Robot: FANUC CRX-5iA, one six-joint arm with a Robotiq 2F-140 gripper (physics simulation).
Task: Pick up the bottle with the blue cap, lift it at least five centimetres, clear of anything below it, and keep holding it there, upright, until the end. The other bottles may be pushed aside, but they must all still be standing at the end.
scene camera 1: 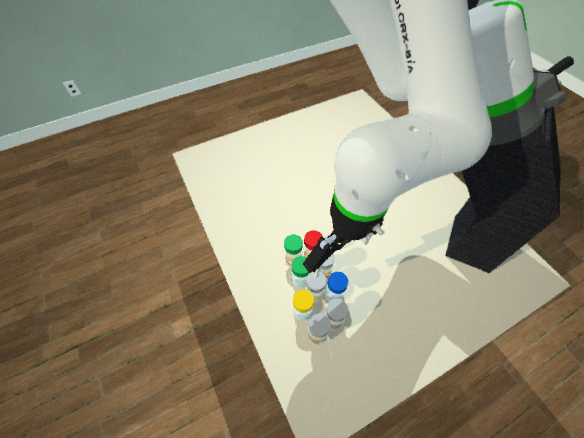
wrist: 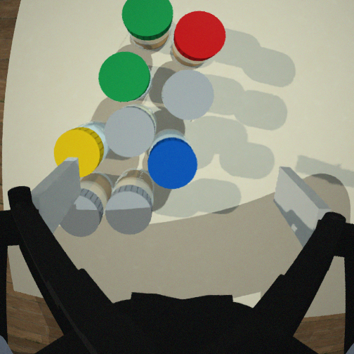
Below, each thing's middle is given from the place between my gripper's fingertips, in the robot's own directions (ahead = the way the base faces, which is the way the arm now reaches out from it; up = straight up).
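The yellow-capped bottle [wrist: 87, 141] stands 100 mm ahead of my hand, 20 mm to the left of it and 170 mm below it. I also see the red-capped bottle [wrist: 196, 38], 130 mm to the right of my hand and 10 mm behind it, again 170 mm below. And the blue-capped bottle [wrist: 171, 163] is 20 mm to the left of my hand and 170 mm below it.
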